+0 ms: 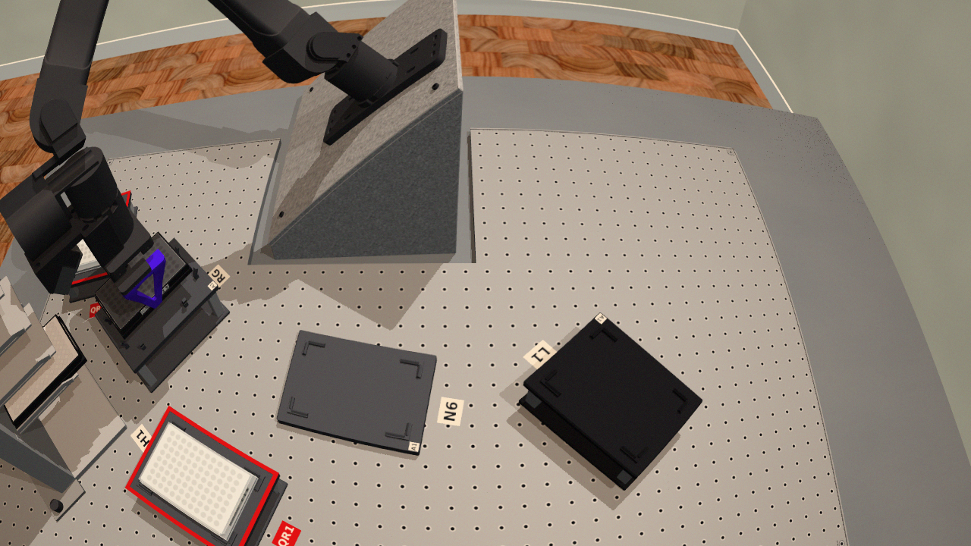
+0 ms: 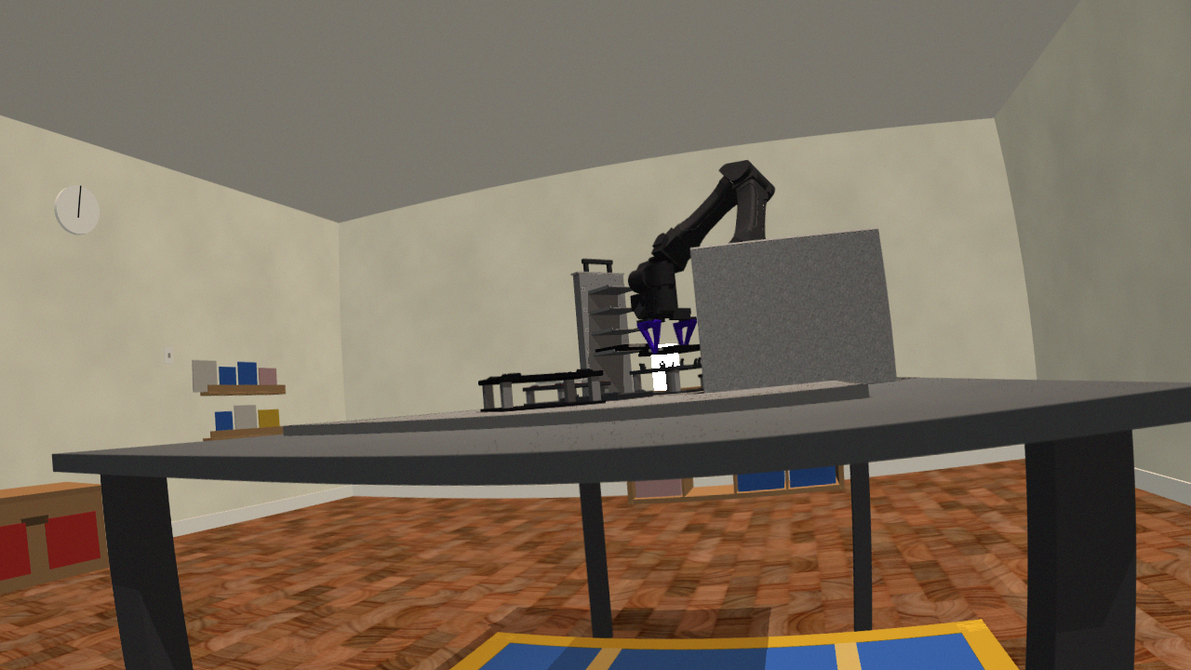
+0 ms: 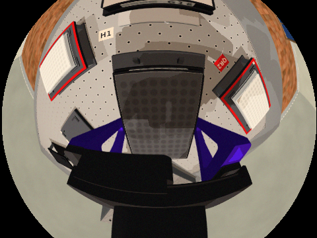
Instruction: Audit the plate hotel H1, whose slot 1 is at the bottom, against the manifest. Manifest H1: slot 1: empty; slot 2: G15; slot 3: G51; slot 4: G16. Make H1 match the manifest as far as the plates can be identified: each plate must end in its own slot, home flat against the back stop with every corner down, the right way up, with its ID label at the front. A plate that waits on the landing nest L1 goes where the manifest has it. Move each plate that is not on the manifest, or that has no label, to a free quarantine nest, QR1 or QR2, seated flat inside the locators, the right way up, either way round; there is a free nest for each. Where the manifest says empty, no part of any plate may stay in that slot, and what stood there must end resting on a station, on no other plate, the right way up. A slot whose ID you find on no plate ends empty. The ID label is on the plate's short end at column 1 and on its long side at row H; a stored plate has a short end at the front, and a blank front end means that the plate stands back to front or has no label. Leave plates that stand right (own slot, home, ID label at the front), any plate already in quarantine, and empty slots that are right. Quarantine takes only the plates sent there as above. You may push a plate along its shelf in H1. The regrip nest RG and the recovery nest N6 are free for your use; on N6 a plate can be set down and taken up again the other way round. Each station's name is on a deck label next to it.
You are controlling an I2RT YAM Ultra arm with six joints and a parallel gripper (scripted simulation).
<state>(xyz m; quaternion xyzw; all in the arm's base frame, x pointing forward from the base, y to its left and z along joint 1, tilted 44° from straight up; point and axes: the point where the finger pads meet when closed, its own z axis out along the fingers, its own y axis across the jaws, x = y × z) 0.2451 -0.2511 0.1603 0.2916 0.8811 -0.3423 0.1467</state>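
The regrip nest RG is 50 mm below my hand. The rest, counted from my hand: plate hotel H1: 210 mm ahead, 160 mm to the right, 60 mm above; then quarantine nest QR2: 170 mm to the right, 120 mm behind, 70 mm below; then quarantine nest QR1: 220 mm ahead, 110 mm to the left, 70 mm below.
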